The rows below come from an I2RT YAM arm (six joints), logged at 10 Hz.
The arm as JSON. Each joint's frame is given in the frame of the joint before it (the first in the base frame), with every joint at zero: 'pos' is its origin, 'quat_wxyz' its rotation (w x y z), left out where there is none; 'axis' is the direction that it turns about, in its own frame. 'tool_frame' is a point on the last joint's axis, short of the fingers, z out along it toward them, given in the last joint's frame.
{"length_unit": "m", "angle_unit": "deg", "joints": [
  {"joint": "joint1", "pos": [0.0, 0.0, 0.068], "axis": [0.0, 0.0, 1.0]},
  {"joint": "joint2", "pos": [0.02, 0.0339, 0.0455], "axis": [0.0, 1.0, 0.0]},
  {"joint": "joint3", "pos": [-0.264, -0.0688, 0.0], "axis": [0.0, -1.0, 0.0]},
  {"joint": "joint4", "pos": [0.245, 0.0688, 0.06], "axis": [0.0, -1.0, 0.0]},
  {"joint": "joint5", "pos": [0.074, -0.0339, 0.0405], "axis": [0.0, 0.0, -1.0]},
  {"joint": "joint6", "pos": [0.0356, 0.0, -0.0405], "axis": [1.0, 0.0, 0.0]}
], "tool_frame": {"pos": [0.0, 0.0, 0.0], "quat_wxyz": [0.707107, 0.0, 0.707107, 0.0]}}
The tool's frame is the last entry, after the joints.
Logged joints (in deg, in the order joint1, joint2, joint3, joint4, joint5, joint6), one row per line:
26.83, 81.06, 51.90, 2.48, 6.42, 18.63
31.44, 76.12, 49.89, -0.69, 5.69, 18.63
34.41, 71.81, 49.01, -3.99, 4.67, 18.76
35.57, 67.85, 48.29, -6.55, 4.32, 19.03
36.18, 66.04, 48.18, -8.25, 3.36, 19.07
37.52, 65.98, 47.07, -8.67, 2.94, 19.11
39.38, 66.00, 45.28, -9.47, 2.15, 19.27
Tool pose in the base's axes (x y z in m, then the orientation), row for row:
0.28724, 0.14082, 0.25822, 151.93, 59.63, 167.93
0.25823, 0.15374, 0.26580, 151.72, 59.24, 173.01
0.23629, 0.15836, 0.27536, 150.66, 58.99, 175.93
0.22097, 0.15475, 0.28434, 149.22, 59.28, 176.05
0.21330, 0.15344, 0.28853, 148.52, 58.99, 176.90
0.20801, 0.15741, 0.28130, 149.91, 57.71, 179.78
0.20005, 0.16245, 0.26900, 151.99, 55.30, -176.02
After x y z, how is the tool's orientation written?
As angles about the fixed x, y, z axes (roll, pitch, yaw), in degrees.
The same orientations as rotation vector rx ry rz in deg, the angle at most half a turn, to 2 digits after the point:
-4.35, 117.65, 21.95
-9.61, 118.06, 25.42
-13.22, 118.05, 28.38
-14.27, 117.47, 29.87
-15.49, 117.56, 31.20
-17.39, 118.98, 31.85
-20.20, 121.54, 32.68

